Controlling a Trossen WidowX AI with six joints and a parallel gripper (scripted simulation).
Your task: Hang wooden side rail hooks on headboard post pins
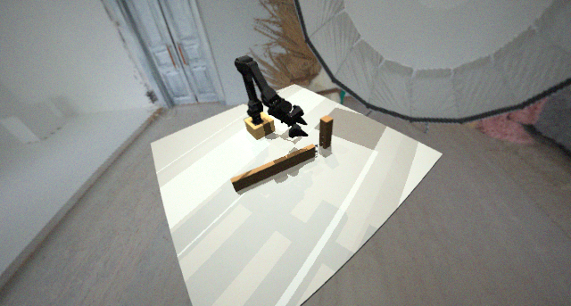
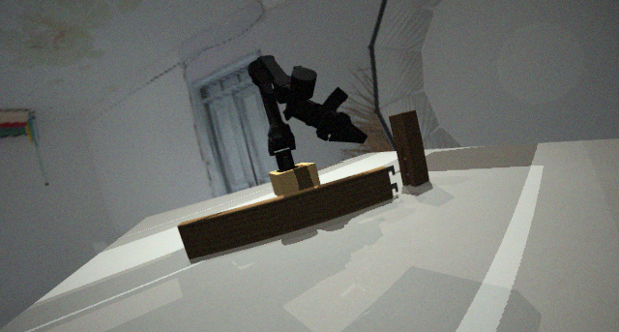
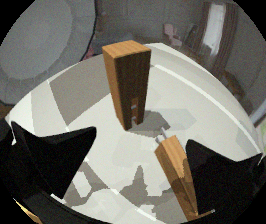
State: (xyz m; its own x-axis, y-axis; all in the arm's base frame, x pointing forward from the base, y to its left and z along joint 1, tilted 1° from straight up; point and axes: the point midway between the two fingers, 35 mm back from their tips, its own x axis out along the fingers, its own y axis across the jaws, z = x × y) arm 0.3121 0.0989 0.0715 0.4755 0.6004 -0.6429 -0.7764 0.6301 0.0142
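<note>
Right now the headboard post is 4 cm ahead of my gripper tip, 10 cm to the left of it and 5 cm below it.
</note>
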